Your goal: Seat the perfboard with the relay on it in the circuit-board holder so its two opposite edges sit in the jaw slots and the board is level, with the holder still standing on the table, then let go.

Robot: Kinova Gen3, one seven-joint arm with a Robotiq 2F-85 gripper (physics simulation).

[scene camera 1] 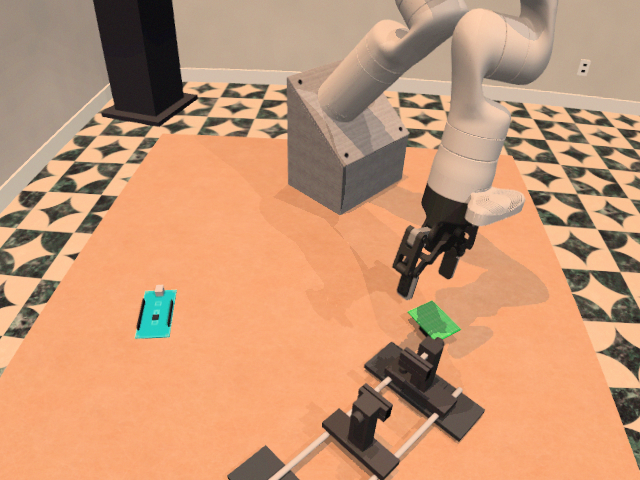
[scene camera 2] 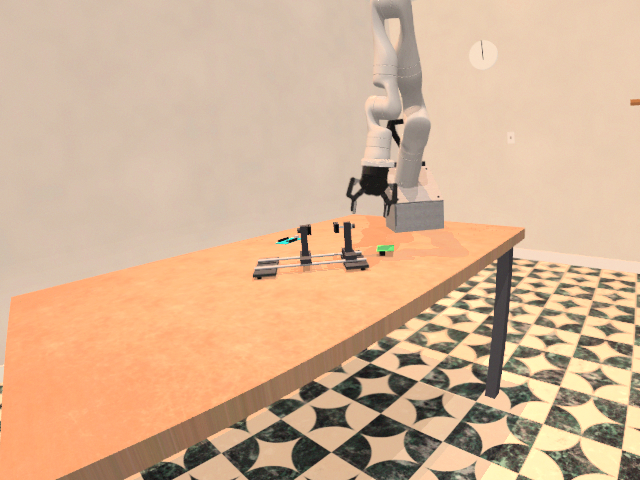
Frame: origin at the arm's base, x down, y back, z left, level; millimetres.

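Seen in the pictures: gripper, between the fingertips: (scene camera 1: 425,286) (scene camera 2: 369,215); arm's base, origin of its link: (scene camera 1: 338,101) (scene camera 2: 405,180).
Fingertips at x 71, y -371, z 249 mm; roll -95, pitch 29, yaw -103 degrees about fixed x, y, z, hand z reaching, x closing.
Pixels of each thing's top centre, then the offset from my fingertips to it. Level surfaces: height alone.
- green perfboard, centre of its top: (scene camera 1: 434,320) (scene camera 2: 385,247) dx +99, dy +36, dz +24 mm
- black circuit-board holder, centre of its top: (scene camera 1: 373,398) (scene camera 2: 307,225) dx +2, dy -193, dz -20 mm
- cyan circuit board, centre of its top: (scene camera 1: 155,307) (scene camera 2: 288,237) dx +107, dy -91, dz -392 mm
- table, height of its surface: dx +120 mm
The green perfboard (scene camera 1: 435,319) (scene camera 2: 385,248) lies beside the holder's end foot, on the robot-base side, outside the jaws. A dark block, seemingly the relay, shows under it, and the board looks slightly raised and tilted. The black circuit-board holder (scene camera 1: 364,428) (scene camera 2: 347,240) stands on the table, with two upright jaw posts on two light rods. No board is between its jaws. My gripper (scene camera 1: 428,283) (scene camera 2: 369,209) is open and empty, above the table and above the perfboard, apart from it.
A cyan circuit board (scene camera 1: 156,315) (scene camera 2: 287,240) with a light connector lies on the table (scene camera 1: 232,361) (scene camera 2: 180,310), on the left in scene camera 1. The grey robot base block (scene camera 1: 316,149) (scene camera 2: 419,214) stands at the back. The holder's near foot is partly cut off in scene camera 1.
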